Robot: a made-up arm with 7 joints.
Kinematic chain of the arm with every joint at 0, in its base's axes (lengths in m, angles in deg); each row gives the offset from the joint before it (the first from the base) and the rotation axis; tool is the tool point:
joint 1: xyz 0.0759 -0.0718 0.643 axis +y
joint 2: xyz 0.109 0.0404 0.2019 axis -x
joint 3: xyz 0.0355 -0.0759 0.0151 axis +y
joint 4: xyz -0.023 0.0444 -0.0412 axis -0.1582 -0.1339 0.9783
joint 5: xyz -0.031 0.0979 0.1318 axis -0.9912 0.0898 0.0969
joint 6: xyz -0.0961 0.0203 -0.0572 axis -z
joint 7: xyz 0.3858 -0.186 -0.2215 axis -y
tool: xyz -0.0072 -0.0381 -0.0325
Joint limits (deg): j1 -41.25..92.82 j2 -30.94..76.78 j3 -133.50..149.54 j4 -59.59..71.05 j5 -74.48..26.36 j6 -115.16..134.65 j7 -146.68..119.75
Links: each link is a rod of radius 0.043 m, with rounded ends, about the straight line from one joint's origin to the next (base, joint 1, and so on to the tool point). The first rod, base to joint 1, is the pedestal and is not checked.
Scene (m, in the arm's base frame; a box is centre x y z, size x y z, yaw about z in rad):
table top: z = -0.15
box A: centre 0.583 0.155 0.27 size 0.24 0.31 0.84 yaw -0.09
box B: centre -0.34 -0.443 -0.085 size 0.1 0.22 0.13 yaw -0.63
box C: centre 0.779 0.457 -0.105 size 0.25 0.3 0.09 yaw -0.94
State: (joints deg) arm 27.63 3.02 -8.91 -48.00 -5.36 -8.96 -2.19
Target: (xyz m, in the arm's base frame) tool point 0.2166 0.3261 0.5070
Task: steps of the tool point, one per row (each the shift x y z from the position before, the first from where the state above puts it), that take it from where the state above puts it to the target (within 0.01 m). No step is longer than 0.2 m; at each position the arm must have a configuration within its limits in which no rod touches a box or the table.
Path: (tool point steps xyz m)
1: 0.0467 0.0476 -0.0195
2: -0.0081 0.0756 -0.0394
3: -0.0695 0.0802 -0.0352
4: -0.1167 0.0699 -0.0035
5: -0.1345 0.0564 0.0473
6: -0.1177 0.0482 0.1016
7: 0.0493 0.0604 -0.0196
8: 0.0601 0.0586 -0.0088
9: 0.0696 0.0507 0.0009
10: 0.0762 0.0381 0.0079

